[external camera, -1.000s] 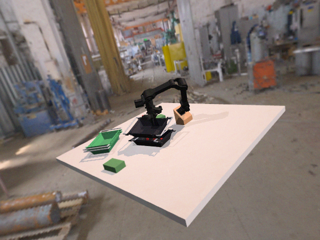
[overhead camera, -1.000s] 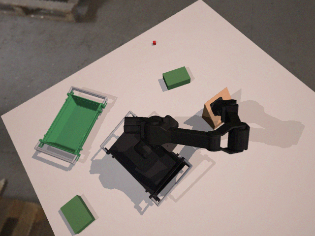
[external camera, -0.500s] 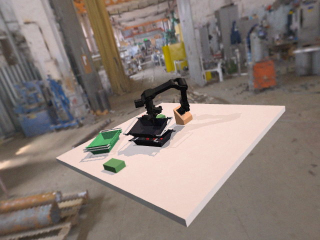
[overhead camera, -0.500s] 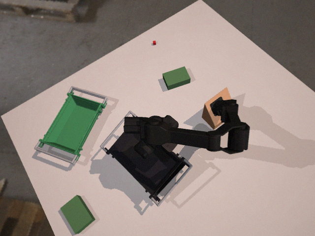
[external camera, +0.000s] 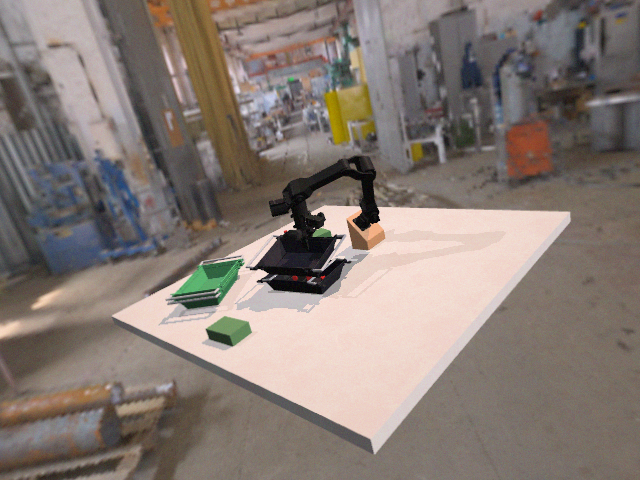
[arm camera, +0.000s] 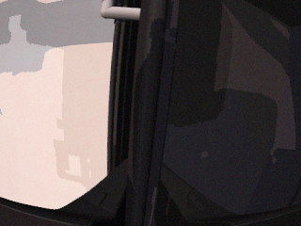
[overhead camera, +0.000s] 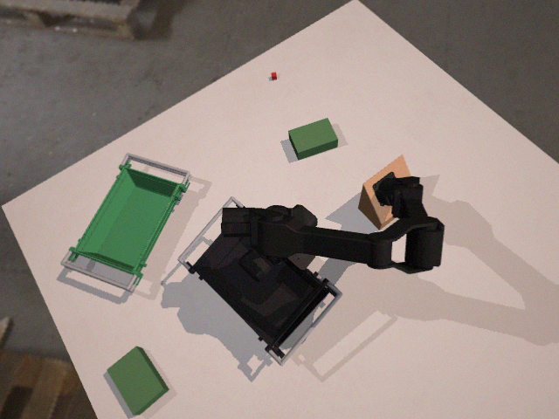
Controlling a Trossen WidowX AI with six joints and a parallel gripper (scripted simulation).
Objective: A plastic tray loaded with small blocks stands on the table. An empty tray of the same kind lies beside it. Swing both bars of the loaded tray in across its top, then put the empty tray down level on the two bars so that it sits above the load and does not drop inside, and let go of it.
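My gripper tip is now 8 cm short of the black tray, 1 cm to the right of it and 1 cm below it.
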